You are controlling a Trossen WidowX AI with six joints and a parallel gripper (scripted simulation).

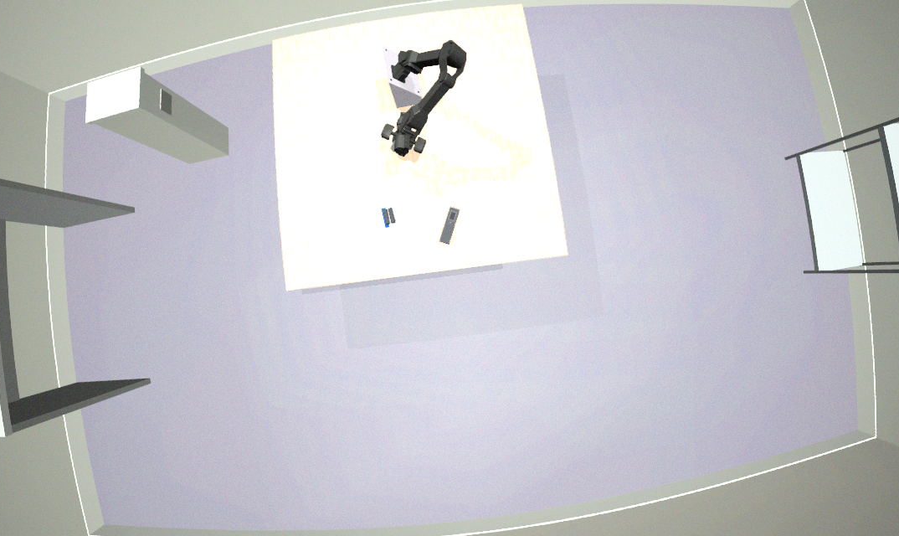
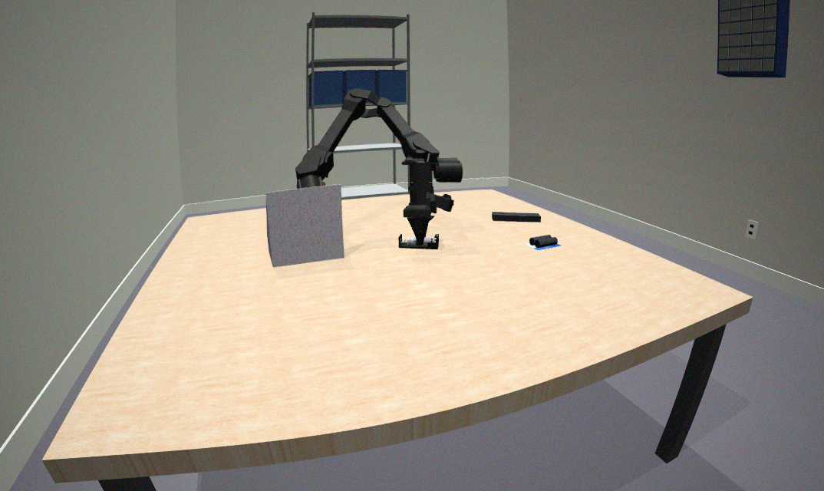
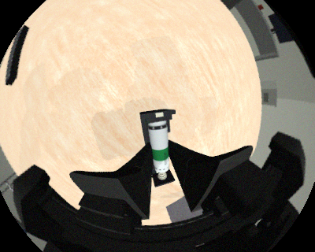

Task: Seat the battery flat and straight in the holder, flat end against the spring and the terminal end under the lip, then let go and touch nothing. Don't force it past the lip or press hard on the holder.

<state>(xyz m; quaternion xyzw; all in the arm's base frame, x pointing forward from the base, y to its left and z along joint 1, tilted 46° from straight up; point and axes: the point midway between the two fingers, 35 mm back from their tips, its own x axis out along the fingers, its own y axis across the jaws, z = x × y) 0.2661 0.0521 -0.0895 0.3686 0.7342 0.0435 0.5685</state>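
Now: gripper tip 10 mm below the battery. The rest, counted from my gripper tip: long dark bar 390 mm ahead, 150 mm to the left, 10 mm above.
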